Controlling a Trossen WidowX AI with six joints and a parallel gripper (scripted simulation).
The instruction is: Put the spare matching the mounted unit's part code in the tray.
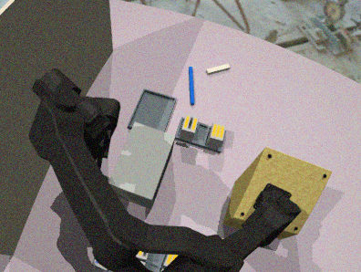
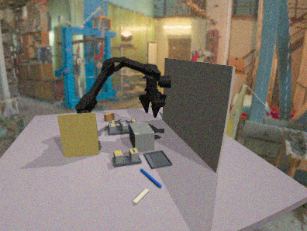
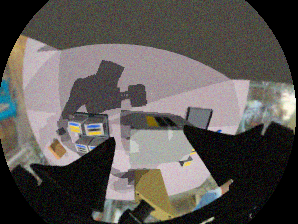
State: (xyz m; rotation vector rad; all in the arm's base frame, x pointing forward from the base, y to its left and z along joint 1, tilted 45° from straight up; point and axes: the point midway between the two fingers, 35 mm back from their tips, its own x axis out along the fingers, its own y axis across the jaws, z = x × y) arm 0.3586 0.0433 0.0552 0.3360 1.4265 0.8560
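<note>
Right now my gripper tip is 220 mm past the grey spare, 170 mm to the right of it and 100 mm above it. Round my gripper tip: tray: 10 mm behind, 230 mm to the right, 140 mm below; then mounted unit: 60 mm behind, 50 mm to the right, 90 mm below; then grey wall panel: 190 mm ahead, 40 mm to the right, 80 mm above.
</note>
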